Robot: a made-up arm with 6 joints. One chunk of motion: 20 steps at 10 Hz.
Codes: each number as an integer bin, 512 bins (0 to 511) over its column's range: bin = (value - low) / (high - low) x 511, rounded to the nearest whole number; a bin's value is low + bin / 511 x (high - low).
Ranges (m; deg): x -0.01..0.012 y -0.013..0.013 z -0.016..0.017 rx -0.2..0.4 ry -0.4..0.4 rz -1..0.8
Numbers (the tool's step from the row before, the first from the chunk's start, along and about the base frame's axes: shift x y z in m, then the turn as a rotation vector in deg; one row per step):
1: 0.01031 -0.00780 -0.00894 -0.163 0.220 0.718
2: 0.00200 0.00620 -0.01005 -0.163 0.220 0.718
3: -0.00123 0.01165 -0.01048 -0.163 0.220 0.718
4: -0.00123 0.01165 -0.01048 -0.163 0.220 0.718
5: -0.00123 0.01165 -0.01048 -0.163 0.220 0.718
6: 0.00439 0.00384 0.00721 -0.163 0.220 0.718
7: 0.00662 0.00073 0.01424 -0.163 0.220 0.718
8: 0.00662 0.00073 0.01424 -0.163 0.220 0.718
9: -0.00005 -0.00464 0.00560 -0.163 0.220 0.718
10: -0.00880 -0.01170 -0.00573 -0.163 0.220 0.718
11: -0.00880 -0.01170 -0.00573 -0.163 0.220 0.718
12: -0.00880 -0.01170 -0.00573 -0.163 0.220 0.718
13: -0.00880 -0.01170 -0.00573 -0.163 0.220 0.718
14: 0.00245 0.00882 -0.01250 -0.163 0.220 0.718
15: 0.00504 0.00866 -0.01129 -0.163 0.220 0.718
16: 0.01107 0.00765 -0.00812 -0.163 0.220 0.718
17: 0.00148 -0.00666 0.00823 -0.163 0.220 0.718
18: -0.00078 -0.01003 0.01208 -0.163 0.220 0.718
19: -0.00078 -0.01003 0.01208 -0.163 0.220 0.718
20: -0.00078 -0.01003 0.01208 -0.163 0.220 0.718
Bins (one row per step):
1: 472 102 109 32 396 488
2: 279 377 92 32 396 488
3: 204 484 85 32 396 488
4: 204 484 85 32 396 488
5: 204 484 85 32 396 488
6: 334 331 359 32 396 488
7: 386 270 468 32 396 488
8: 386 270 468 32 396 488
9: 231 164 334 32 396 488
10: 28 26 159 32 396 488
11: 28 26 159 32 396 488
12: 28 26 159 32 396 488
13: 28 26 159 32 396 488
14: 289 429 54 32 396 488
15: 349 426 73 32 396 488
16: 489 406 122 32 396 488
17: 267 125 375 32 396 488
18: 214 58 435 32 396 488
19: 214 58 435 32 396 488
20: 214 58 435 32 396 488

